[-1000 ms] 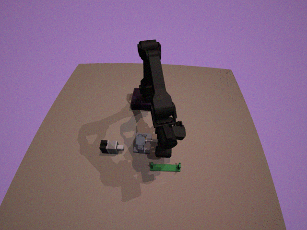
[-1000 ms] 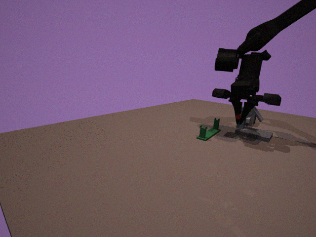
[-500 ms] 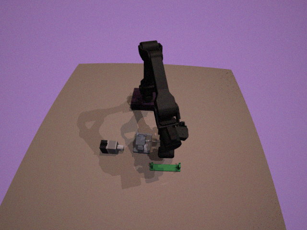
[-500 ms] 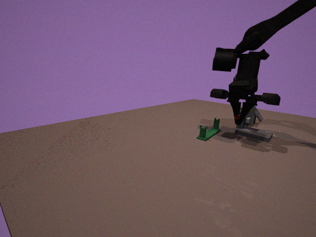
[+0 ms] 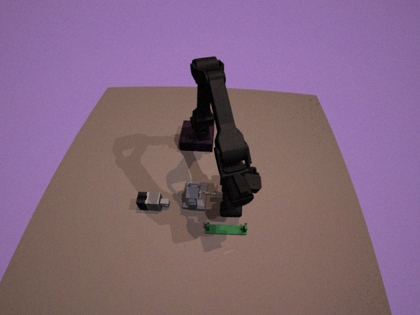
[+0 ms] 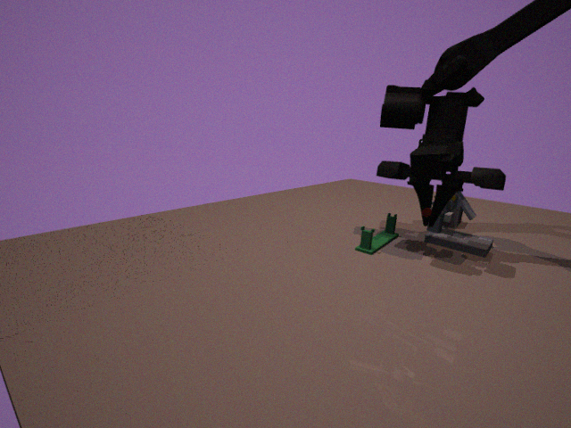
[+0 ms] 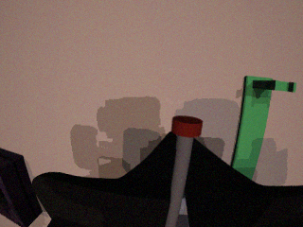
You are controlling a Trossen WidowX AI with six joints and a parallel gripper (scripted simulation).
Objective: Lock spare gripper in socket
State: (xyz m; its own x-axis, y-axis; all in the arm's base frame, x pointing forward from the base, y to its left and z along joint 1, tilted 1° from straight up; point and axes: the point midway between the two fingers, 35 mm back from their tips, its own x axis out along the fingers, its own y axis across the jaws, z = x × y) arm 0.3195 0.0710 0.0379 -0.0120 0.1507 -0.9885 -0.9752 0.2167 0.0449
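The green cradle is 80 mm ahead of my gripper tip, 40 mm to the right of it and 40 mm below it. Round my gripper tip: spare gripper 280 mm to the right, 40 mm behind, 30 mm below; then grey mount 130 mm to the right, 40 mm behind.
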